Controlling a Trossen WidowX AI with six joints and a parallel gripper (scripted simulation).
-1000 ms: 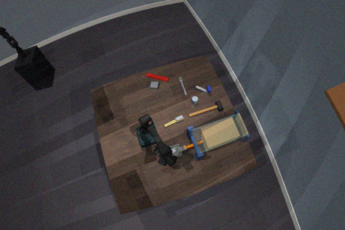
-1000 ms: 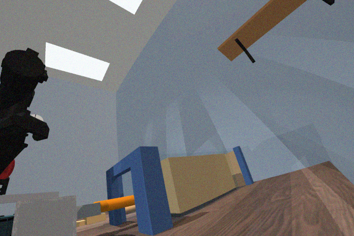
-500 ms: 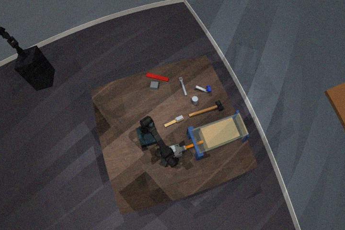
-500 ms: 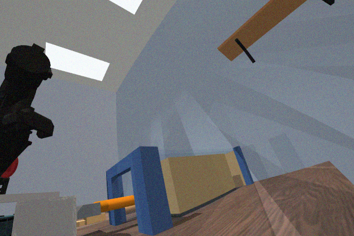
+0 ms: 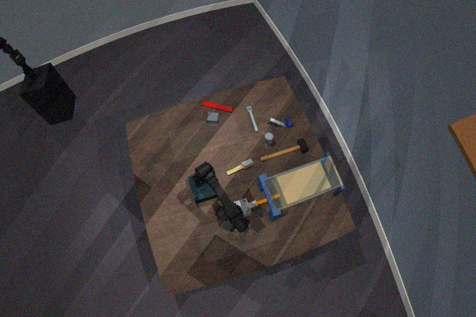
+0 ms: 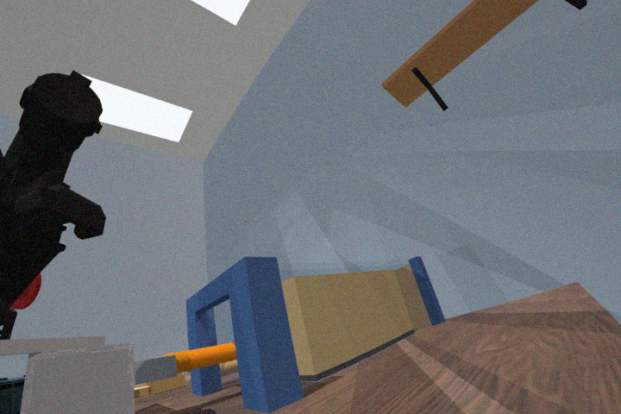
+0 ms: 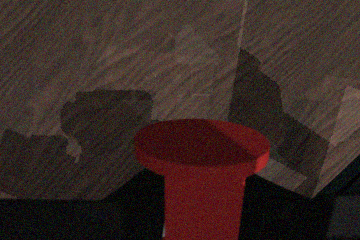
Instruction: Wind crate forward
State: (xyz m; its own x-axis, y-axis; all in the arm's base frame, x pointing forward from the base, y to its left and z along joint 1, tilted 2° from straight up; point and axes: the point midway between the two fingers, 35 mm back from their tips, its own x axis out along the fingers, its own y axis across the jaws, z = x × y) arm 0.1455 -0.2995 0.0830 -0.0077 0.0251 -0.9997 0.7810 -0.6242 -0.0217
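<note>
The blue steel frame is 23 cm ahead of my gripper tip, 10 cm to the left of it and 1 cm below it. The rest, counted from my gripper tip: red-knobbed winch handle (3 cm ahead, 3 cm to the left, 1 cm below); red knob (2 cm above); grey winch (5 cm ahead, 7 cm to the left, 8 cm below).
</note>
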